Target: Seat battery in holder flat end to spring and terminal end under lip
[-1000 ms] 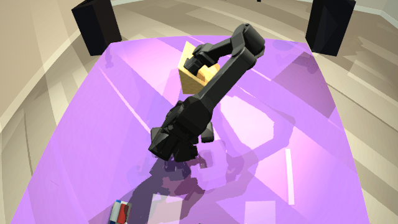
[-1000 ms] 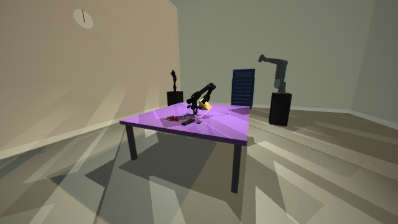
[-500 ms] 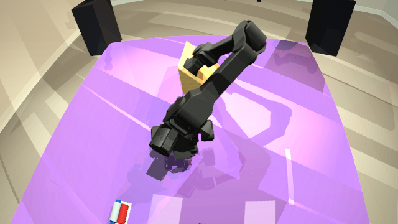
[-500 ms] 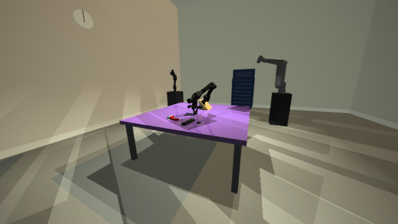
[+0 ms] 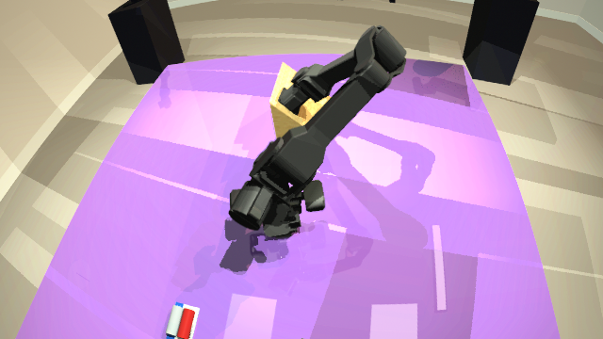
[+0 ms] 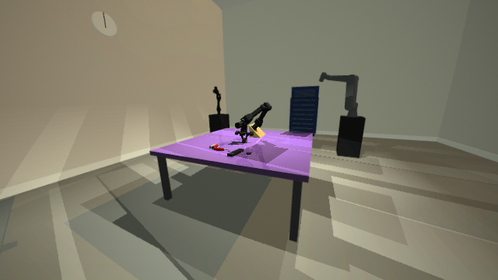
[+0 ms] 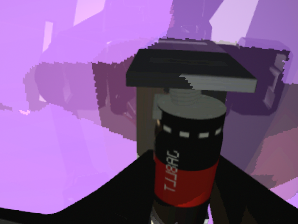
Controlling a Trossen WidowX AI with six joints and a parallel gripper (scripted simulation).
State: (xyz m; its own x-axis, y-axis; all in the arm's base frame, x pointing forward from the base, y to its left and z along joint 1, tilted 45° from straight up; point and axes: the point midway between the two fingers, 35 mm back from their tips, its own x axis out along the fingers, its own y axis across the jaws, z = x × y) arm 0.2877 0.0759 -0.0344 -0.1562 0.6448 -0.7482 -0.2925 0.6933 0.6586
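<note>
Right now the battery is 10 mm above my gripper tip. From my gripper tip the other things lie so: white object: 300 mm ahead, 150 mm to the right; black bar: 350 mm ahead, 110 mm to the left, 10 mm above.
</note>
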